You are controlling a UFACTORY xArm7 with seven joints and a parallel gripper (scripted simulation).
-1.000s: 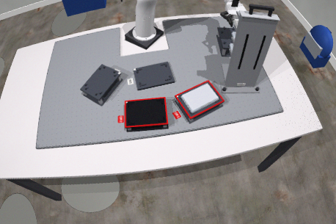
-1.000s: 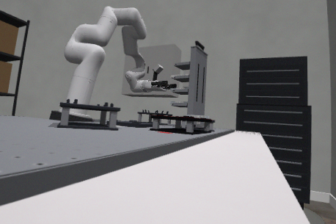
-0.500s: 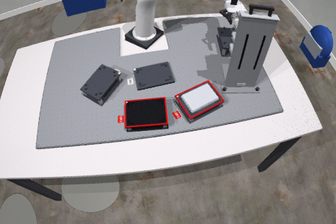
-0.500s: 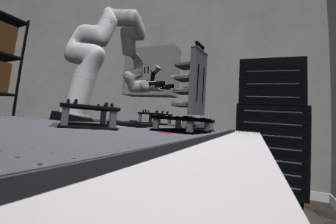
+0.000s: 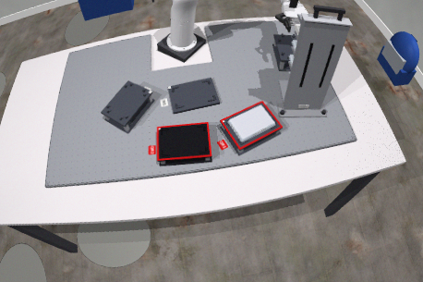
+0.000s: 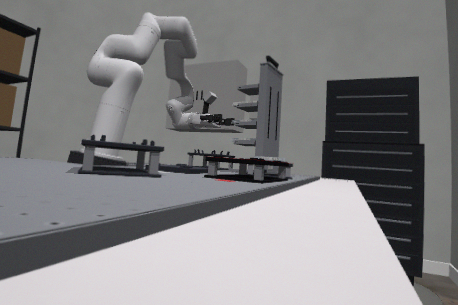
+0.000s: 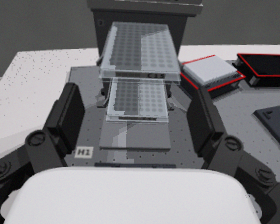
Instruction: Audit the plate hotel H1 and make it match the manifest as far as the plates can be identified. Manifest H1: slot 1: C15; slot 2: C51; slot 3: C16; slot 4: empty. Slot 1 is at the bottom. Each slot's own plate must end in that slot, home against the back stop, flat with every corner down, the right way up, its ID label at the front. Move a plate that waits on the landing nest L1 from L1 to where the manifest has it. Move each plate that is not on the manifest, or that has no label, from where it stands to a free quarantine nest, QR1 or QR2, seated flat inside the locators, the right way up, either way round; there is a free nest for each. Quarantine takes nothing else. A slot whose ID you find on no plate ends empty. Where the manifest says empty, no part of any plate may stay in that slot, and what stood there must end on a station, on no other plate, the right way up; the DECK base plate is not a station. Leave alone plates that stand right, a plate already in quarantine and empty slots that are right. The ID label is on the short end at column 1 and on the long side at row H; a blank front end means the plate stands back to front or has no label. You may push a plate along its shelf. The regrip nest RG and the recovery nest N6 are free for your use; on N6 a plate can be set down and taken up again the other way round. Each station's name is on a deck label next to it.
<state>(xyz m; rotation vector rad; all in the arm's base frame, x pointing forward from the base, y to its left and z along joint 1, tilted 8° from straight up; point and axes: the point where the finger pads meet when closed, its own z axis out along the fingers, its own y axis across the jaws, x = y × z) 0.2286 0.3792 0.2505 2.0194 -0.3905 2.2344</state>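
The plate labelled C16 lies 11 cm ahead of my hand, 3 cm to the right of it and 6 cm above it. Round my hand: RG label: 16 cm behind, 4 cm to the left, 21 cm below; H1 label: 9 cm ahead, 7 cm to the left, 21 cm below; white plate: 23 cm ahead, 27 cm to the right, 16 cm below.
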